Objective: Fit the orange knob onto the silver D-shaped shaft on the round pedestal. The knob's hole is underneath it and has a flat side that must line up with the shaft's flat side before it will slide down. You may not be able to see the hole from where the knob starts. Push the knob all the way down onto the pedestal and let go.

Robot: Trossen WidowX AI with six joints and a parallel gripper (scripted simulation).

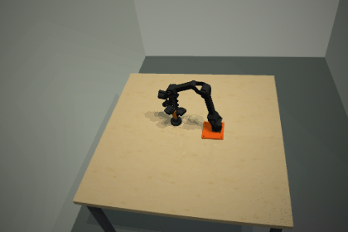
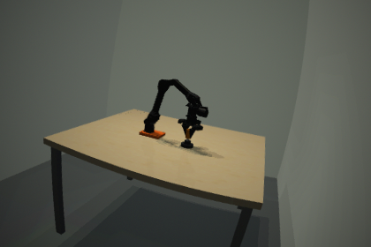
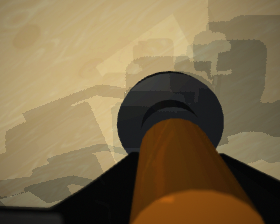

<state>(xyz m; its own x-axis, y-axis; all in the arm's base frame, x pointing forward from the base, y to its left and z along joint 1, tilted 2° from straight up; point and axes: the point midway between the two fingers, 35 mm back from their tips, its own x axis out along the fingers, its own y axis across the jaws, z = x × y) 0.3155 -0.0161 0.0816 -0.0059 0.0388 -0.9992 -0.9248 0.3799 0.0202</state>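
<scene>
Now: the orange knob 3 cm above my gripper tip. Round my gripper tip: round dark pedestal (4 cm below).
</scene>
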